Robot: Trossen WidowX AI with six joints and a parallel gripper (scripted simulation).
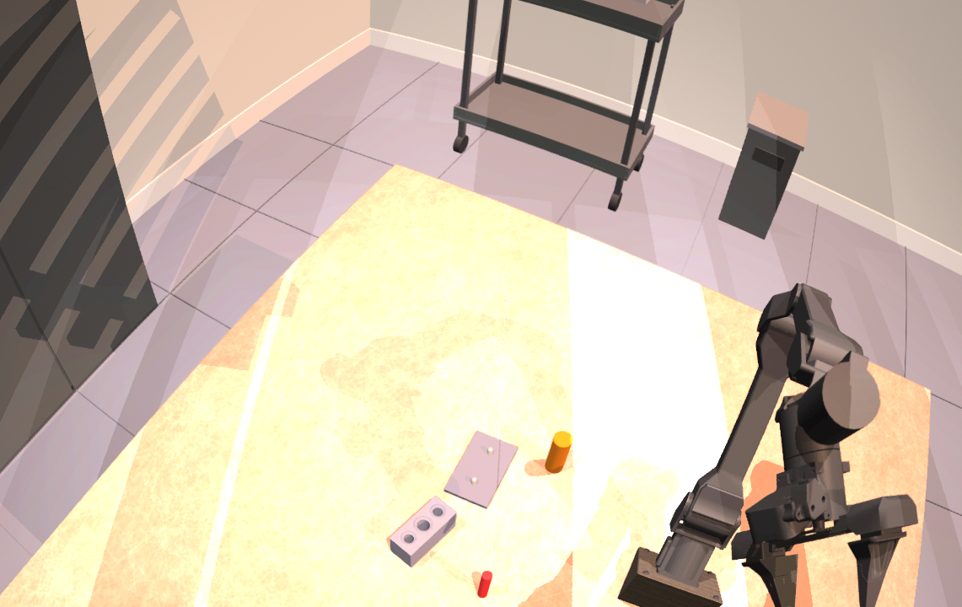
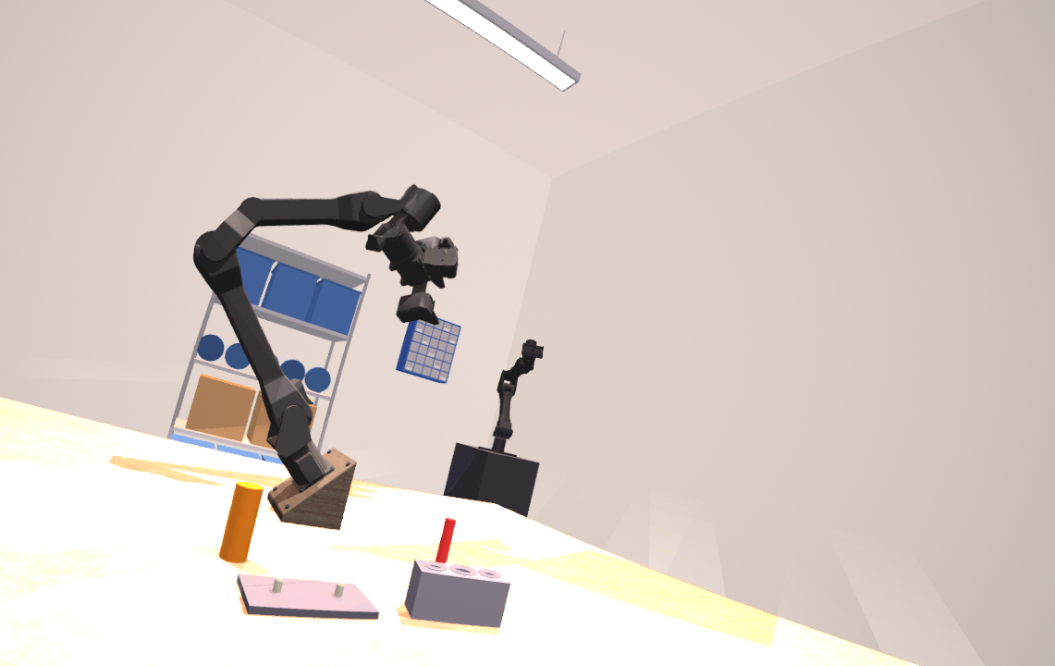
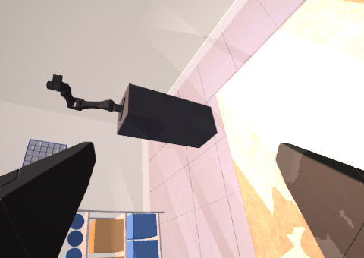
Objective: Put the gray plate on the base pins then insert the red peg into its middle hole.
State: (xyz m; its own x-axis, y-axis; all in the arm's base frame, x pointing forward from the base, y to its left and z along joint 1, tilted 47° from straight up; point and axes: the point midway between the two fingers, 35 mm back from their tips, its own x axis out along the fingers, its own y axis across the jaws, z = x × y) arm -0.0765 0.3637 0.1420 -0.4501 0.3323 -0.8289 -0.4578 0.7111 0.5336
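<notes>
My gripper tip is 440 mm short of the gray plate, 380 mm above it and 100 mm to the left of it. From my gripper tip the other things lie so: base: 420 mm ahead, 410 mm below, 240 mm to the right; then red peg: 380 mm below, 330 mm ahead, 60 mm to the right; then orange cylinder: 380 mm below, 320 mm ahead, 300 mm to the right.
</notes>
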